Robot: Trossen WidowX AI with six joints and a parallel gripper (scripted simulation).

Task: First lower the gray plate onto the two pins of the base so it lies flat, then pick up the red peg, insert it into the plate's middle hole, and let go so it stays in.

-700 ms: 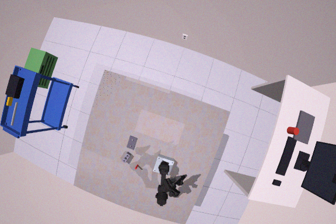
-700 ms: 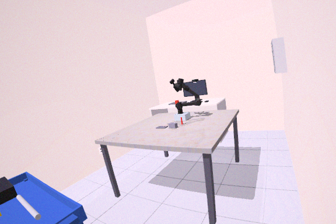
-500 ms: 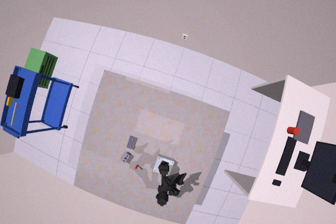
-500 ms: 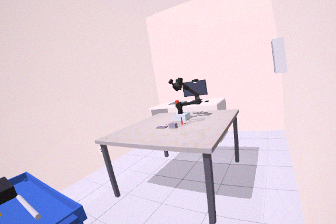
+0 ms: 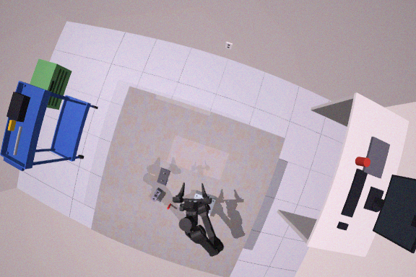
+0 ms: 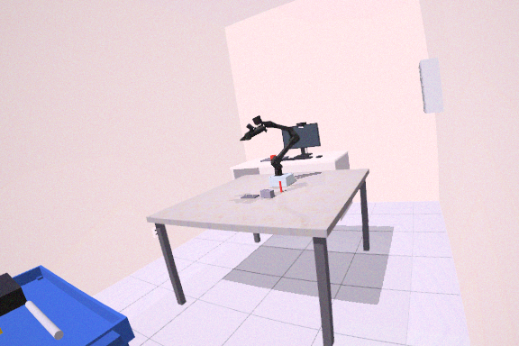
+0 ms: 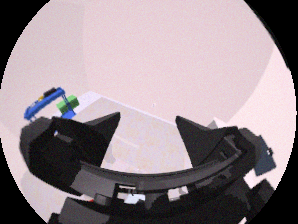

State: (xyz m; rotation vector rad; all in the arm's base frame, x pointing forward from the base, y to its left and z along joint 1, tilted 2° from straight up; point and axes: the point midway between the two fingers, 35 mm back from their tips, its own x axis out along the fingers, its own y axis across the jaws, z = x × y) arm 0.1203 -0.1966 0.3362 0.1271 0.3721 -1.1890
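Right now the gray plate is 22 cm ahead of my gripper tip, 31 cm to the left of it and 37 cm below it. From my gripper tip the other things lie so: red peg 10 cm ahead, 35 cm to the left, 37 cm below.
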